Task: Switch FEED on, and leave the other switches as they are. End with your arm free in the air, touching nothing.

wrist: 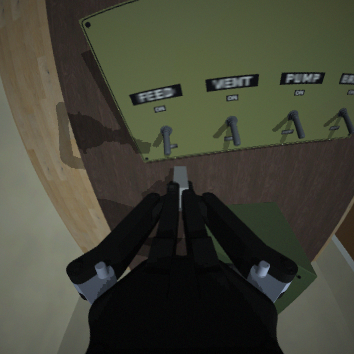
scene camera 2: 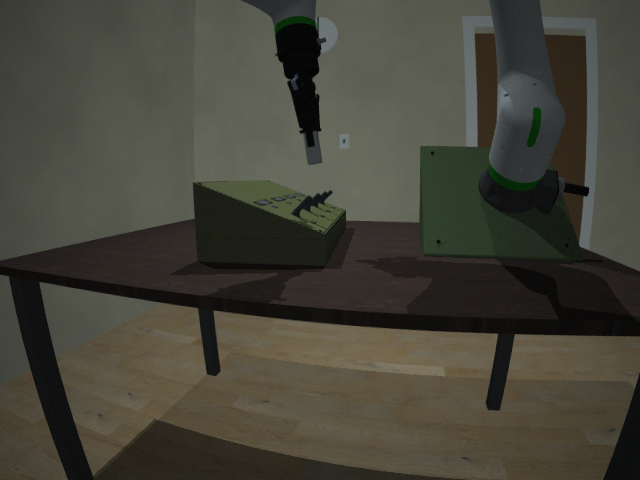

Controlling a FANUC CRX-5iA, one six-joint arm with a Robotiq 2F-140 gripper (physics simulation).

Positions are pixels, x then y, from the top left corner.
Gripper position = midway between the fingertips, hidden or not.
My gripper shows in the wrist view [179, 175] and in scene camera 2 [315, 163].
